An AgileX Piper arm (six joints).
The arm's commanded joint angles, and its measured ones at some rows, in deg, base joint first. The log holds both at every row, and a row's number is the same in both.
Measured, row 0:
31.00 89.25 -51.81 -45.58 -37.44 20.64
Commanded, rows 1 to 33:
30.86 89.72 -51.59 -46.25 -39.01 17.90
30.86 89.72 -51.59 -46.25 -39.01 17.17
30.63 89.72 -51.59 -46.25 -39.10 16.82
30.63 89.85 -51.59 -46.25 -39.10 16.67
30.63 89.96 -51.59 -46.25 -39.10 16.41
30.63 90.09 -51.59 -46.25 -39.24 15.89
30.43 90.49 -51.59 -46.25 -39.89 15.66
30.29 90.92 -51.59 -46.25 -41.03 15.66
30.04 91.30 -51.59 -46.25 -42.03 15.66
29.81 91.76 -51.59 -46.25 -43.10 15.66
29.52 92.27 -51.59 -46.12 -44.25 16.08
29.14 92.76 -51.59 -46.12 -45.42 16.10
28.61 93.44 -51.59 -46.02 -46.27 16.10
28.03 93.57 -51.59 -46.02 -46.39 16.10
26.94 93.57 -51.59 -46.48 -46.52 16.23
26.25 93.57 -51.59 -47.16 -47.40 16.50
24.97 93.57 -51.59 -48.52 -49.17 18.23
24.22 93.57 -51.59 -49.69 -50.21 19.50
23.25 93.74 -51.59 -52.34 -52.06 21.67
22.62 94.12 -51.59 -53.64 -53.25 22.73
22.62 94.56 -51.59 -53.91 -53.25 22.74
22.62 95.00 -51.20 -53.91 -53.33 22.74
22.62 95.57 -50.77 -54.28 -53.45 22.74
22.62 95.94 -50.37 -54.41 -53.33 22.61
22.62 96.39 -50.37 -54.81 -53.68 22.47
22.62 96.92 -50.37 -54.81 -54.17 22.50
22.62 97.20 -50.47 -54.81 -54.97 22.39
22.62 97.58 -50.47 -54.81 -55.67 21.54
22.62 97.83 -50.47 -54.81 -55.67 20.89
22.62 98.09 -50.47 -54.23 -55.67 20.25
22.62 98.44 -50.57 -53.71 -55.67 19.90
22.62 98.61 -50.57 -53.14 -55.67 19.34
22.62 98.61 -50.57 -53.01 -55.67 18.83
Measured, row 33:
23.04 97.96 -50.50 -54.94 -54.59 20.90
